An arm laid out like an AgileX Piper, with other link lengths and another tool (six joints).
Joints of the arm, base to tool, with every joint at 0 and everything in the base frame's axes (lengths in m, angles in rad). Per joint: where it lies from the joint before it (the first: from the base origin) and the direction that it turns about. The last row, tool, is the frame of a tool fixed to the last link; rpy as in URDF.
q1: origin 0 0 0.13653 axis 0 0 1
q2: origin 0 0 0 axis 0 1 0
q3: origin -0.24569 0 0.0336 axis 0 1 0
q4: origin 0.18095 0 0.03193 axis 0.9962 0 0.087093
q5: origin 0 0 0 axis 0 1 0
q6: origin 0.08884 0 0.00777 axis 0.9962 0 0.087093
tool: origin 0.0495 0 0.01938 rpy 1.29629 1.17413 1.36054
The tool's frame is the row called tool.
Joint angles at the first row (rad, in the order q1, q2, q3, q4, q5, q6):
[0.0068, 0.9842, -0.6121, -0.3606, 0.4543, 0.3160]
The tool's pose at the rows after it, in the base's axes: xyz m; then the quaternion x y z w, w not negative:
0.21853 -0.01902 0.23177 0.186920 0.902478 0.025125 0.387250
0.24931 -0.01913 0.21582 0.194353 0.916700 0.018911 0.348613
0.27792 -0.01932 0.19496 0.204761 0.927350 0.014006 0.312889
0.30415 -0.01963 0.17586 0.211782 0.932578 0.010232 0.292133
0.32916 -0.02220 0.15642 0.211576 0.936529 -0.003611 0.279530
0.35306 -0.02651 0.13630 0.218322 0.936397 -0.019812 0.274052
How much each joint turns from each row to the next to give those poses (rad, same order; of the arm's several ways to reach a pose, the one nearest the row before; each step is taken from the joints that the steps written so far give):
[0.0001, 0.1878, -0.0780, -0.0046, -0.0275, 0.0053]
[-0.0001, 0.1811, -0.0953, -0.0018, 0.0000, 0.0159]
[0.0000, 0.1723, -0.0931, -0.0020, -0.0007, 0.0231]
[0.0000, 0.1478, -0.0913, -0.0134, -0.0094, 0.0279]
[0.0000, 0.1389, -0.0956, -0.0585, -0.0038, 0.0497]
[0.0000, 0.1333, -0.0994, -0.0879, 0.0001, 0.0903]

